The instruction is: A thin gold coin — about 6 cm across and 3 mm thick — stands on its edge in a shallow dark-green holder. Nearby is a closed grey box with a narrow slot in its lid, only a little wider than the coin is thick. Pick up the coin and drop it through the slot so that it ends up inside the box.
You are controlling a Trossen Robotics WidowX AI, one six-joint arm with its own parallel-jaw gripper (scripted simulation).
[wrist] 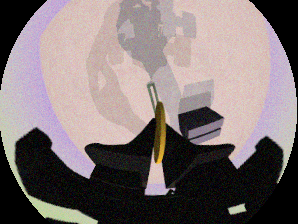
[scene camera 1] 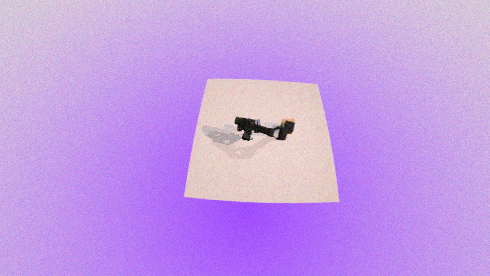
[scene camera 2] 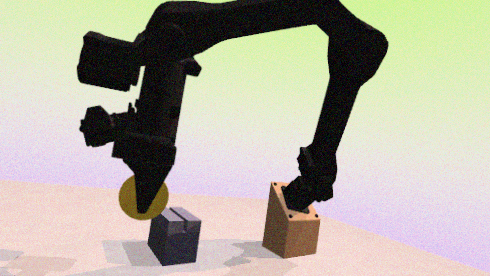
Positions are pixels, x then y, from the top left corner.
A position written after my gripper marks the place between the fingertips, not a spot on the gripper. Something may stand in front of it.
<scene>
My gripper [scene camera 2: 142, 212] carries a gold coin [scene camera 2: 127, 194].
</scene>
